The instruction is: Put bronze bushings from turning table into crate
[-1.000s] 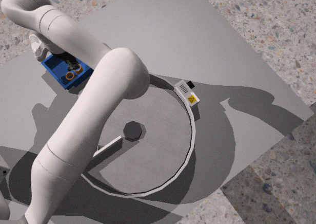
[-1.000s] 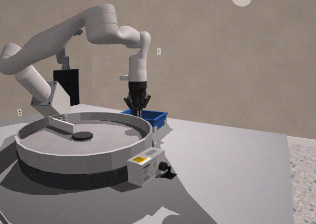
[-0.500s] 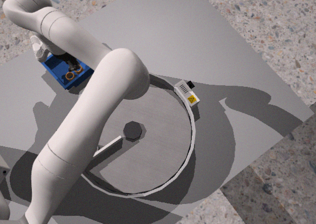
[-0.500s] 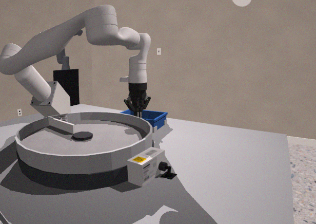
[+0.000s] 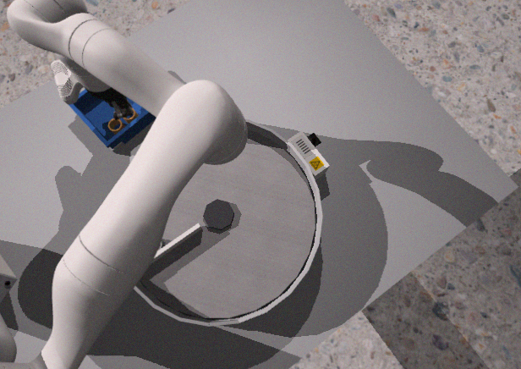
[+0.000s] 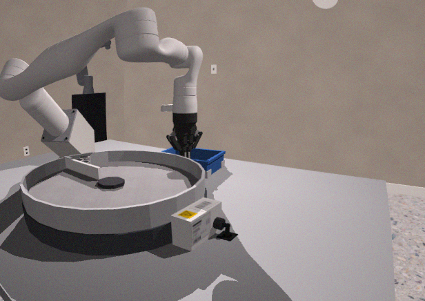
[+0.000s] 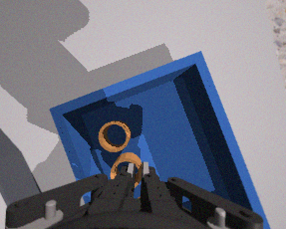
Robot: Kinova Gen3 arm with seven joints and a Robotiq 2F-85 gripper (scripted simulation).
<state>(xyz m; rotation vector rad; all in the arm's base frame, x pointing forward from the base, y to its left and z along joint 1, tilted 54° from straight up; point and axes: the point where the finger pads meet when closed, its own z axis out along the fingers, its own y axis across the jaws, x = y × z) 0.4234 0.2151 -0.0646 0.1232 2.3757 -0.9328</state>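
Right now my hand is 20 mm to the right of the blue crate and 20 mm above it. From my hand the other things lie so: round turning table: 340 mm to the right, 10 mm ahead, 10 mm above.
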